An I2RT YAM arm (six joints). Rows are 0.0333 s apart.
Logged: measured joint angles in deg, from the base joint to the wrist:
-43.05, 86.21, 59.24, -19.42, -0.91, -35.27
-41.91, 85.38, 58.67, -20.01, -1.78, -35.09
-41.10, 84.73, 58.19, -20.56, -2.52, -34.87
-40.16, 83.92, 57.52, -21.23, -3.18, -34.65
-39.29, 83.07, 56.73, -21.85, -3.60, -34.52
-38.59, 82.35, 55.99, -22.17, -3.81, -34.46
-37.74, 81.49, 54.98, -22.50, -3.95, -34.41
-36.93, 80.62, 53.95, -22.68, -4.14, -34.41
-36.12, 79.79, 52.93, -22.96, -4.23, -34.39
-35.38, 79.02, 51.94, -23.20, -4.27, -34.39
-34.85, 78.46, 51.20, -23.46, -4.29, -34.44
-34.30, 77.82, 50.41, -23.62, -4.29, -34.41
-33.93, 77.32, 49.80, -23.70, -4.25, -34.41
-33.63, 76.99, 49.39, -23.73, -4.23, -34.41
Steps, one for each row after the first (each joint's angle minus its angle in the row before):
1.14, -0.83, -0.57, -0.59, -0.87, 0.18
0.81, -0.65, -0.48, -0.55, -0.74, 0.22
0.94, -0.81, -0.67, -0.67, -0.66, 0.22
0.87, -0.85, -0.79, -0.62, -0.42, 0.13
0.70, -0.72, -0.74, -0.32, -0.21, 0.06
0.85, -0.86, -1.01, -0.33, -0.14, 0.05
0.81, -0.87, -1.03, -0.18, -0.19, 0.00
0.81, -0.83, -1.02, -0.28, -0.09, 0.02
0.74, -0.77, -0.99, -0.24, -0.04, 0.00
0.53, -0.56, -0.74, -0.26, -0.02, -0.05
0.55, -0.64, -0.79, -0.16, 0.00, 0.03
0.37, -0.50, -0.61, -0.08, 0.04, 0.00
0.30, -0.33, -0.41, -0.03, 0.02, 0.00

